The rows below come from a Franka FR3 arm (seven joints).
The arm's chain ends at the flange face. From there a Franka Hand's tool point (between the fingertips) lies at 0.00 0.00 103.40 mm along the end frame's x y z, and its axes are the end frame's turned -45 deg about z.
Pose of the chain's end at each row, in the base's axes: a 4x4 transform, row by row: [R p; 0 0 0 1], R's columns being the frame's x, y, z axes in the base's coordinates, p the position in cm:
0.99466, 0.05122, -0.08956, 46.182; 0.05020, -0.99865, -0.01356, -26.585; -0.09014, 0.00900, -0.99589, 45.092; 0, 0, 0, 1
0.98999, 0.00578, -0.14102, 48.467; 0.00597, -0.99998, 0.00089, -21.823; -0.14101, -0.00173, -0.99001, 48.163; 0, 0, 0, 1
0.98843, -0.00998, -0.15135, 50.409; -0.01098, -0.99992, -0.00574, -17.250; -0.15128, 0.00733, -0.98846, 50.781; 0, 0, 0, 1
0.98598, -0.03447, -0.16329, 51.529; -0.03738, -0.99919, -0.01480, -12.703; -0.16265, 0.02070, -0.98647, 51.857; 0, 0, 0, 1
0.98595, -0.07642, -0.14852, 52.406; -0.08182, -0.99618, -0.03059, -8.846; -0.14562, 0.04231, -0.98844, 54.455; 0, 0, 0, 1
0.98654, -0.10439, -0.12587, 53.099; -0.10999, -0.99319, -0.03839, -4.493; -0.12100, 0.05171, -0.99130, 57.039; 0, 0, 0, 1
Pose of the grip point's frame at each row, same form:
0.66711, 0.73955, -0.08956, 45.256; 0.74165, -0.67066, -0.01356, -26.725; -0.07010, -0.05737, -0.99589, 34.794; 0, 0, 0, 1
0.69594, 0.70412, -0.14102, 47.009; 0.71131, -0.70287, 0.00089, -21.814; -0.09849, -0.10093, -0.99001, 37.926; 0, 0, 0, 1
0.70598, 0.69187, -0.15135, 48.844; 0.69929, -0.71481, -0.00574, -17.309; -0.11215, -0.10179, -0.98846, 40.560; 0, 0, 0, 1
0.72157, 0.67282, -0.16329, 49.841; 0.68010, -0.73297, -0.01480, -12.856; -0.12965, -0.10037, -0.98647, 41.657; 0, 0, 0, 1
0.75121, 0.64313, -0.14852, 50.870; 0.64655, -0.76226, -0.03059, -9.162; -0.13289, -0.07305, -0.98844, 44.235; 0, 0, 0, 1
0.77140, 0.62377, -0.12587, 51.798; 0.62452, -0.78007, -0.03839, -4.890; -0.12212, -0.04900, -0.99130, 46.789; 0, 0, 0, 1

